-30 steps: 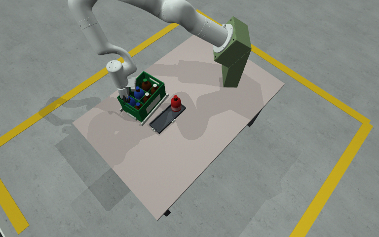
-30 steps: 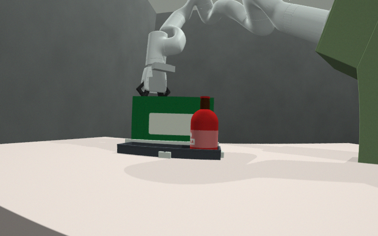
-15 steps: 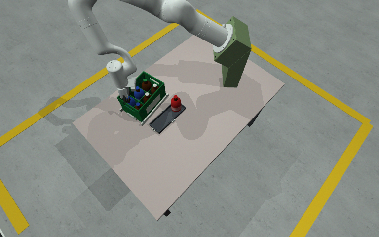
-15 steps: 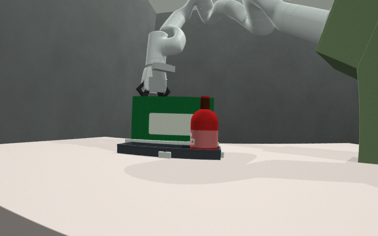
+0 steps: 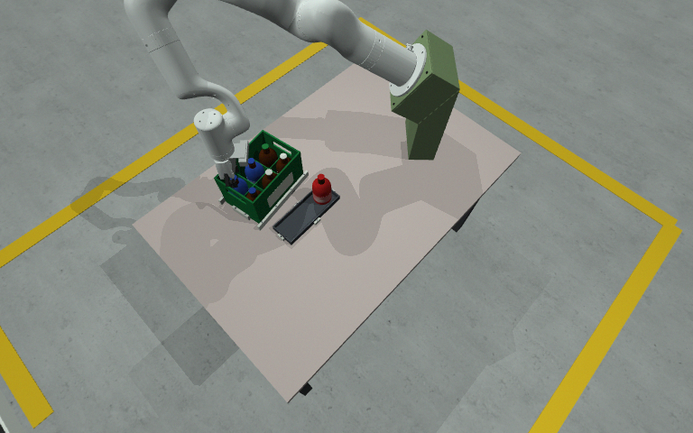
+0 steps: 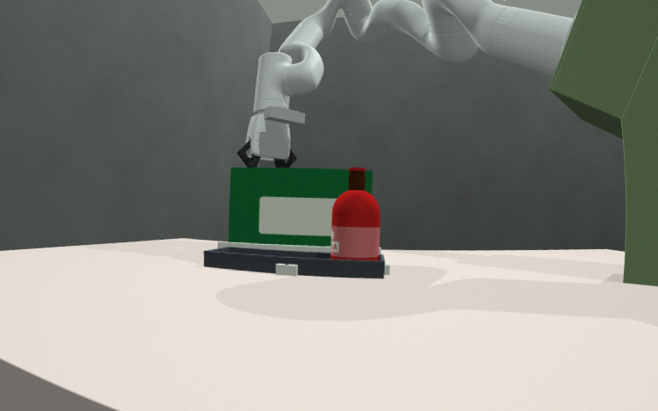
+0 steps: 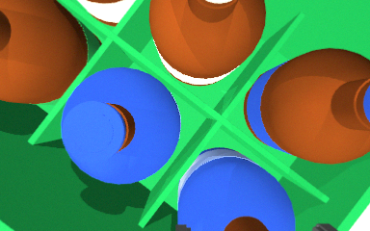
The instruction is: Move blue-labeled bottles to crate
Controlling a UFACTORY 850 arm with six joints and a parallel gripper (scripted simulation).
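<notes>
Right now my hand is 90 mm to the right of the brown-necked bottle, 80 mm above it and 20 mm short of it. Also, from my hand: dark tray: 260 mm to the left, 150 mm below, 60 mm behind; red-labeled bottle: 280 mm to the left, 150 mm behind, 80 mm below; green crate: 80 mm below, 80 mm behind, 60 mm to the left.
</notes>
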